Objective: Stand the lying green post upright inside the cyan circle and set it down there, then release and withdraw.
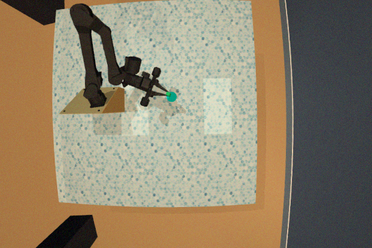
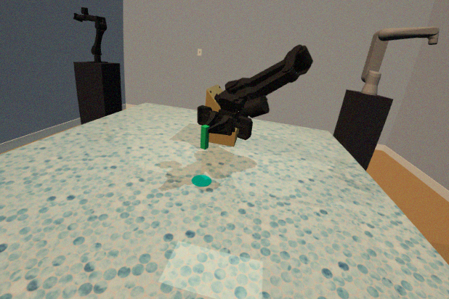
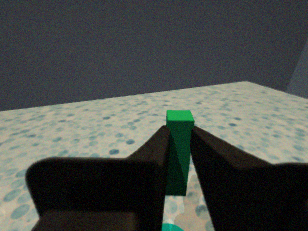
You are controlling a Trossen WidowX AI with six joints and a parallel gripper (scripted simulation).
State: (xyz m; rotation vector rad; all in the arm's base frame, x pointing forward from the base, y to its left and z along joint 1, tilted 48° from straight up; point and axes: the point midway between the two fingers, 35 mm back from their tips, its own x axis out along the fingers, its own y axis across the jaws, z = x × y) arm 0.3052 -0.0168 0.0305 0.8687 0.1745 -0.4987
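My gripper tip is now 16 cm above the cyan circle. Also, from my gripper tip: green post: 2 cm below.
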